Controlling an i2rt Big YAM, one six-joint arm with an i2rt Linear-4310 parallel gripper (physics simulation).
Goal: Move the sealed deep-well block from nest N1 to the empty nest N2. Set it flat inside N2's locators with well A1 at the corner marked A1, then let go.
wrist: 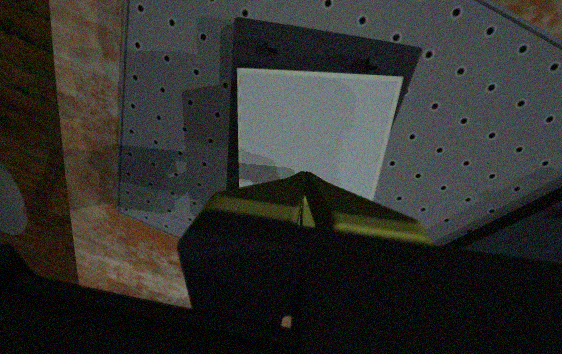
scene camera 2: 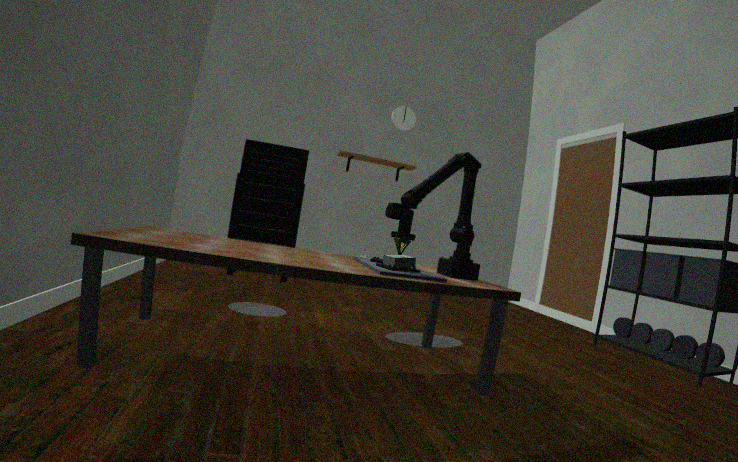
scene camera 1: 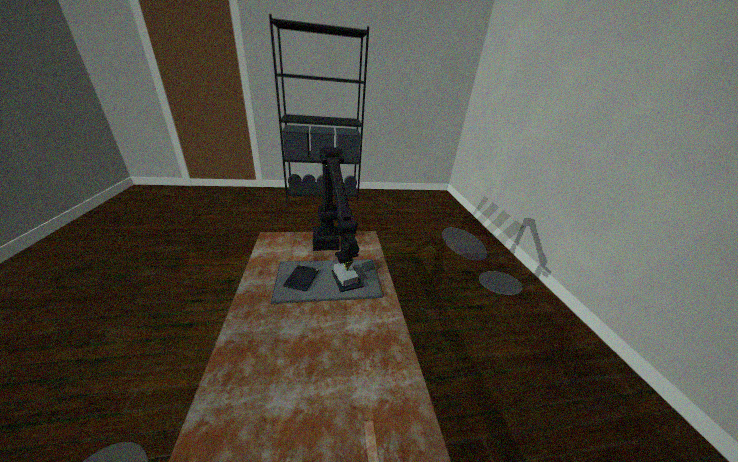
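Pixels of known places: gripper, fingertip midpoint: (wrist: 304, 182) (scene camera 2: 399, 254) (scene camera 1: 346, 269); arm's base, origin of the base link: (scene camera 2: 460, 261) (scene camera 1: 327, 231).
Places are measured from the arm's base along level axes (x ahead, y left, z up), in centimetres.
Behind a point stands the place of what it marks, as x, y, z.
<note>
The sealed deep-well block (scene camera 1: 345, 274) @(38.5, 12.1, -1.3) (scene camera 2: 399, 261) @(36.8, 17.5, -3.1) (wrist: 310, 115) @(39.1, 14.2, -1.5), pale with a whitish top, sits on a dark nest (wrist: 320, 45) @(42.6, 15.7, -5.8), the right-hand one in scene camera 1. It looks flat. The other dark nest (scene camera 1: 301, 277) @(36.4, -10.3, -5.8) lies to its left in scene camera 1 and holds no block. Nest labels and the A1 corner mark are not legible. My gripper (scene camera 1: 347, 265) @(36.0, 12.7, -0.5) (scene camera 2: 399, 253) @(36.0, 12.7, -0.5) (wrist: 304, 182) @(36.0, 12.7, -0.5) is shut and empty, its yellow fingers meeting in a point over the block's top. Whether the tips touch the top is unclear. The fingers hide the block's near part in the wrist view.
Both nests stand on a grey perforated board (scene camera 1: 326, 294) @(47.0, 3.3, -7.0) (wrist: 447, 82) @(44.9, 6.8, -7.0) on the rust-and-white table (scene camera 1: 305, 354) @(77.7, -2.2, -8.3) (scene camera 2: 217, 247) @(114.0, 20.4, -8.3). The arm's base stands behind the board. A pale strip (scene camera 1: 370, 441) lies at the table's near end. A black shelf rack (scene camera 1: 319, 25) stands beyond the table.
</note>
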